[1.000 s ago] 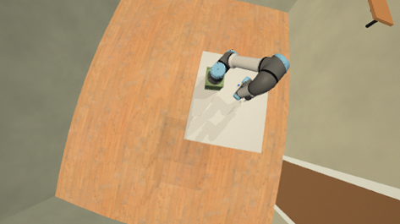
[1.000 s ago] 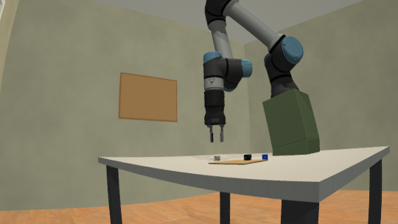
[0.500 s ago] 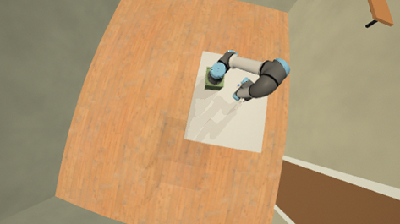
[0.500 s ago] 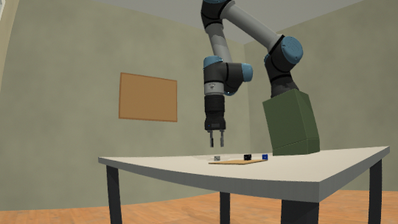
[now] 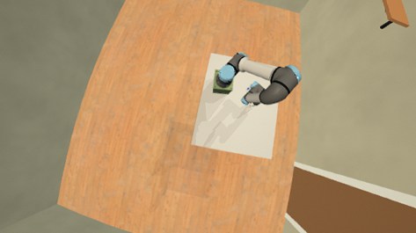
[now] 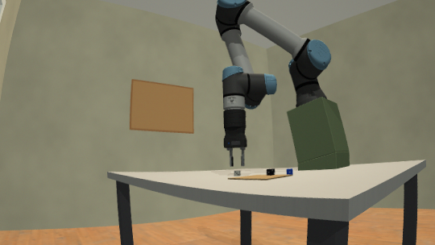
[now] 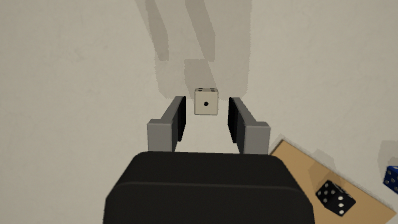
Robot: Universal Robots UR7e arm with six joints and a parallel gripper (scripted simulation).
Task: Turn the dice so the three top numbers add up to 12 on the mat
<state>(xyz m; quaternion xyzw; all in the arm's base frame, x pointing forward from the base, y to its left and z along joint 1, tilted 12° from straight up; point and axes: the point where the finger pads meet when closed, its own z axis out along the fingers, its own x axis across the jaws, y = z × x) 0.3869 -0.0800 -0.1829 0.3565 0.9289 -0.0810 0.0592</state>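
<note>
Now: the white die 4 cm below my hand. From my hand the other things lie so: blue die 9 cm behind, 17 cm to the left, 4 cm below; then black die 3 cm behind, 15 cm to the left, 4 cm below; then tan mat 2 cm ahead, 16 cm to the left, 5 cm below.
</note>
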